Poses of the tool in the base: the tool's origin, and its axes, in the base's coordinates. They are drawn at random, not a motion.
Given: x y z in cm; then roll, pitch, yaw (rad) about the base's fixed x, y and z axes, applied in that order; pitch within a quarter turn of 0, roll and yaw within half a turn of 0.
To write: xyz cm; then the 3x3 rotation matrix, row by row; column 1 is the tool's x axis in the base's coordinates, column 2 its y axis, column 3 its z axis. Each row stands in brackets. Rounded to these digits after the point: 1 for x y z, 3 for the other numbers.
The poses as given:
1: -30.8, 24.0, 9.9, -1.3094, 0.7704, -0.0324
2: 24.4, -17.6, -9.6, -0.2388, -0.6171, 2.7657
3: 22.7, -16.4, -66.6, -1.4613, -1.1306, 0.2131
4: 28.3, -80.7, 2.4, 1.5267, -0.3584, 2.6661
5: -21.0, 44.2, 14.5, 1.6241, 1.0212, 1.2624
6: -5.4, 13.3, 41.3, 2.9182, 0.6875, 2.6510
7: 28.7, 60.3, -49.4, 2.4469, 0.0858, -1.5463
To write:
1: [-30.8, 24.0, 9.9], [[0.717, -0.664, 0.211], [-0.023, 0.280, 0.960], [-0.696, -0.693, 0.185]]
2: [24.4, -17.6, -9.6], [[-0.759, -0.484, 0.436], [0.299, -0.854, -0.426], [0.579, -0.193, 0.792]]
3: [22.7, -16.4, -66.6], [[0.416, 0.856, -0.307], [0.090, 0.297, 0.951], [0.905, -0.424, 0.047]]
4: [28.3, -80.7, 2.4], [[-0.833, 0.291, 0.471], [0.429, -0.200, 0.881], [0.351, 0.936, 0.041]]
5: [-21.0, 44.2, 14.5], [[0.159, 0.309, 0.938], [0.498, 0.795, -0.346], [-0.853, 0.522, -0.028]]
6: [-5.4, 13.3, 41.3], [[-0.682, 0.335, 0.650], [0.364, 0.926, -0.096], [-0.635, 0.171, -0.754]]
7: [28.7, 60.3, -49.4], [[0.024, -0.767, -0.642], [-0.996, -0.074, 0.050], [-0.086, 0.638, -0.765]]
